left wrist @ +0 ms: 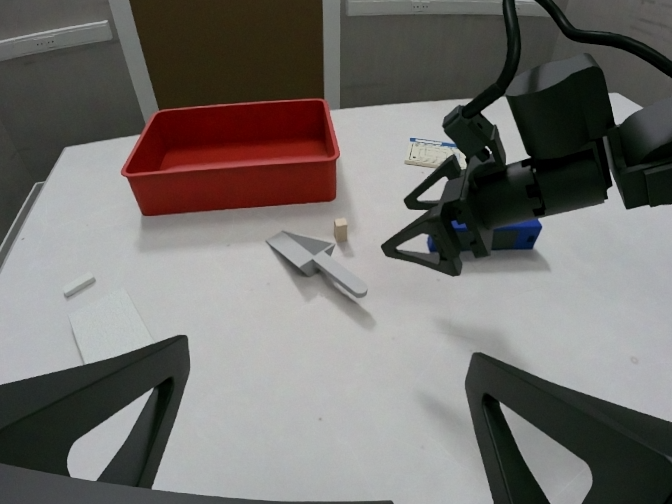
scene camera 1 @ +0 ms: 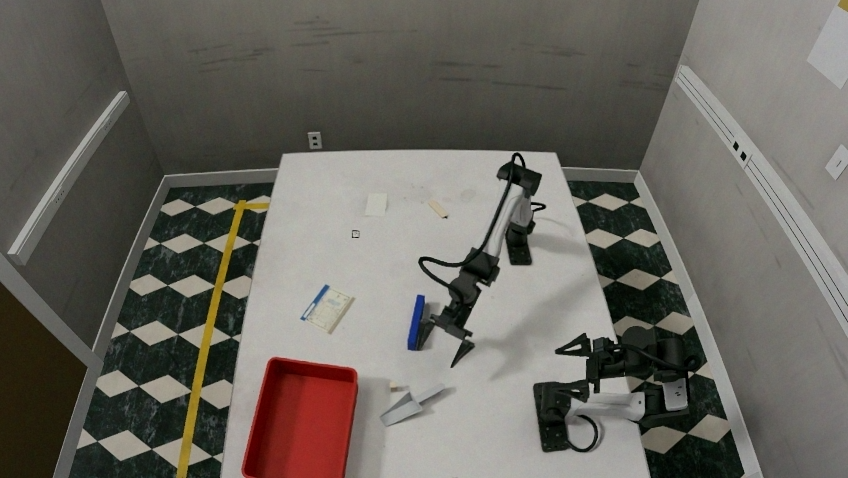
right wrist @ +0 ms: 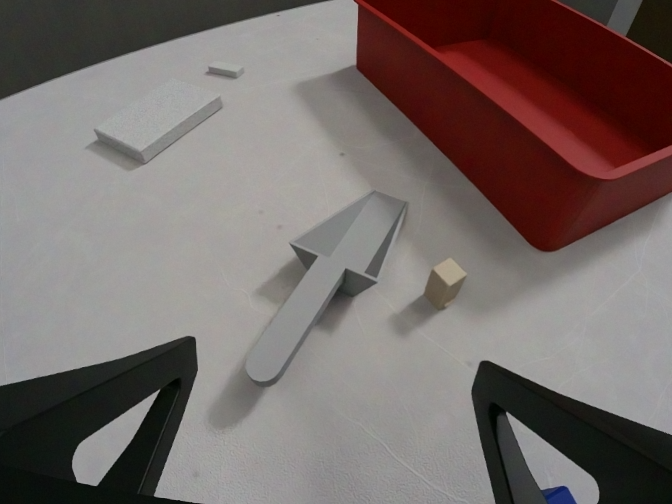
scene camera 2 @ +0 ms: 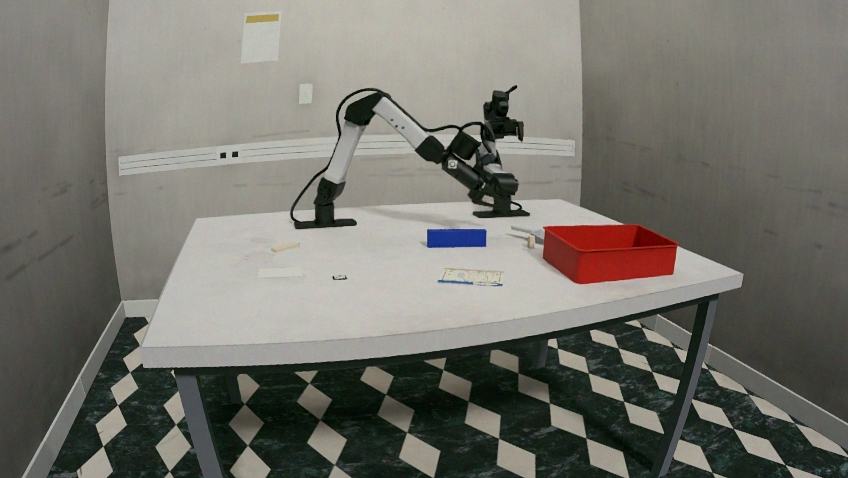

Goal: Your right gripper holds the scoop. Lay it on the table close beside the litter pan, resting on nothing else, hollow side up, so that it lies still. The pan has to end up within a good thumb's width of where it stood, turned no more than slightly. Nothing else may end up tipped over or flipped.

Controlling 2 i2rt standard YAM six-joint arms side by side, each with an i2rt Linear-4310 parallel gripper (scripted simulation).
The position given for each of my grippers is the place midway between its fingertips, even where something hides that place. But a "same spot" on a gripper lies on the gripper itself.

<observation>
My left gripper shows in the left wrist view, in scene camera 1 (553,370) and in scene camera 2; in the right wrist view it is out of frame. A red litter pan shows in the left wrist view, in scene camera 1, in the right wrist view (593,92) and in scene camera 2 (621,252). One and the same spot on my left gripper: (left wrist: 52,411) is (scene camera 2: 519,125). One and the same spot on the red litter pan: (left wrist: 295,139) is (scene camera 1: 276,391).
</observation>
